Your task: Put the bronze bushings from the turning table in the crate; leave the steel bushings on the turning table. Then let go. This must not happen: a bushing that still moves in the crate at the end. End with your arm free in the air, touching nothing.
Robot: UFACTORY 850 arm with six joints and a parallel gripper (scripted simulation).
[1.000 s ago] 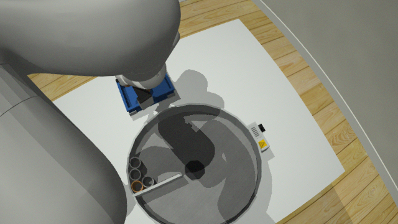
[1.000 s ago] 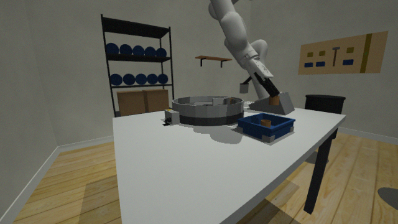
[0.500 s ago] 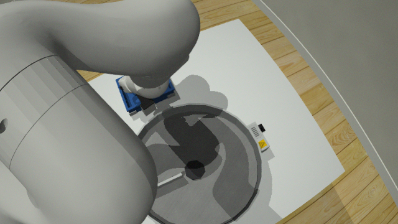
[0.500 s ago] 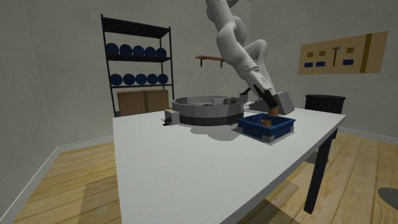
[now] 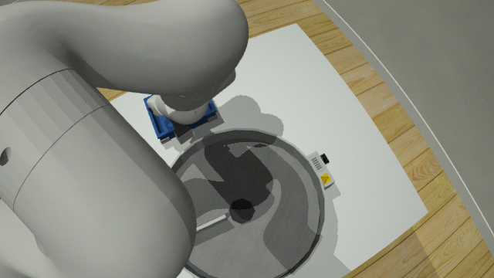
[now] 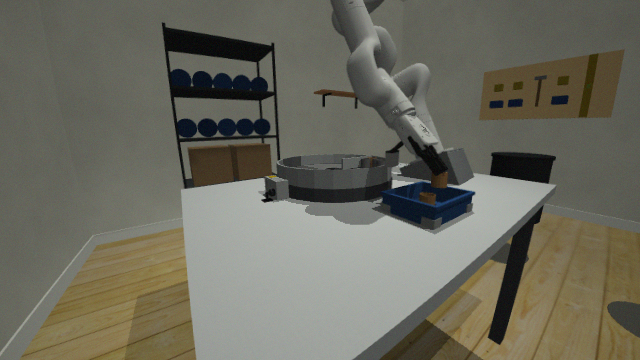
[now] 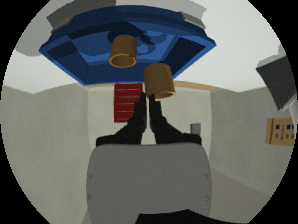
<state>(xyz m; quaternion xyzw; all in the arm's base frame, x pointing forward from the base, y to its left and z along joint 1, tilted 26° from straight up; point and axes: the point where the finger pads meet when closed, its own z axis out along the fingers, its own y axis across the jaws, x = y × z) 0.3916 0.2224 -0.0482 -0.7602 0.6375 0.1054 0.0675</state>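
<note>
Right now the blue crate is 9 cm below my hand and 3 cm ahead of it. The rest, counted from my hand: grey turning table (36 cm to the right, 6 cm below, 5 cm ahead).
</note>
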